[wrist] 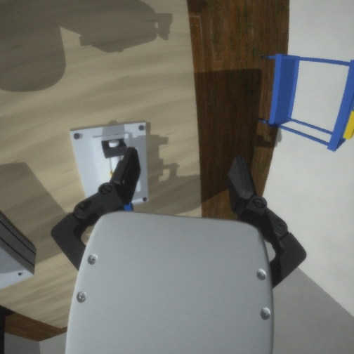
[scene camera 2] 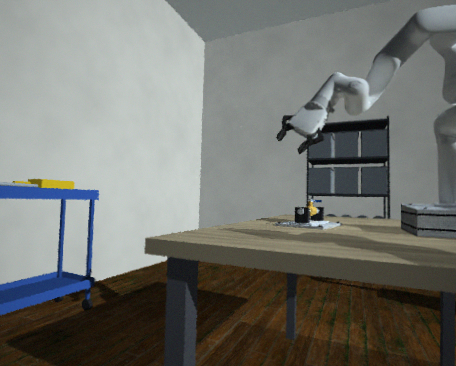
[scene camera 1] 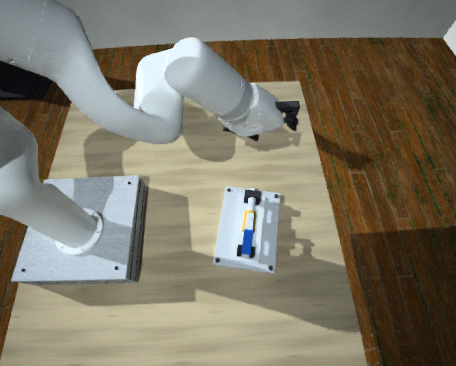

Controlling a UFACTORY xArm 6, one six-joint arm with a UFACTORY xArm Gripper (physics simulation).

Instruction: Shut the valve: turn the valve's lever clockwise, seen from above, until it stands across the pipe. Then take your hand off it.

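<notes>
The valve's blue lever (scene camera 1: 248, 242) (scene camera 2: 316, 201) (wrist: 128, 206) lies along the white pipe (scene camera 1: 251, 204), pointing toward the near end in scene camera 1. The yellow valve body (scene camera 1: 245, 220) (scene camera 2: 312, 209) sits at mid-pipe, between black supports on a white plate (scene camera 1: 225, 227) (wrist: 84, 150). In the wrist view the left finger hides most of the valve body, and the lever shows partly above the hand housing. My gripper (scene camera 1: 276, 134) (scene camera 2: 292, 143) (wrist: 184, 162) is open and empty, high above the table and beyond the valve in scene camera 1, apart from the lever.
The robot's grey base block (scene camera 1: 122, 210) (scene camera 2: 430, 220) stands on the table (scene camera 1: 165, 330) (scene camera 2: 240, 250), left of the valve in scene camera 1. A blue cart (scene camera 2: 91, 235) (wrist: 283, 90) stands beyond the table. A black shelf rack (scene camera 2: 350, 161) stands by the wall.
</notes>
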